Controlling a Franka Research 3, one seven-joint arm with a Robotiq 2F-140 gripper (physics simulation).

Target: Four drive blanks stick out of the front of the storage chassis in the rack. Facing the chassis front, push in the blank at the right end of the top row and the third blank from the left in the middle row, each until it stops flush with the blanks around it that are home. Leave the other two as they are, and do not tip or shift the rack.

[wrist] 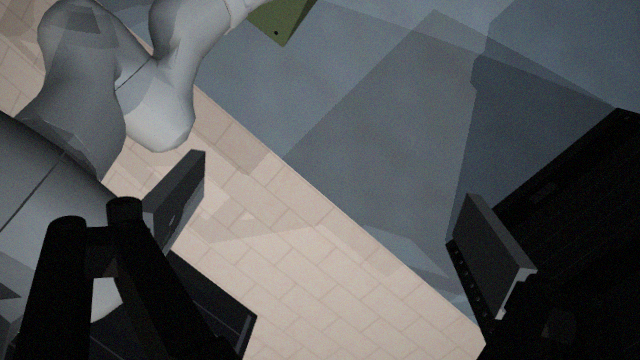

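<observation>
My gripper (334,195) is open and empty, with its two grey finger pads far apart at the left and right of the wrist view. A black structure (575,200) with a strip of small studs fills the right side and lower right corner; it looks like part of the rack. The right finger pad overlaps it in the view; whether they touch cannot be told. It is very dark there, and no chassis front or drive blank can be made out.
The robot's pale arm (160,110) is at the upper left. A dark, box-like panel (220,300) shows behind the left finger. A green object (282,25) is at the top. The tiled floor (300,270) meets a blue-grey surface (370,125) along a diagonal edge.
</observation>
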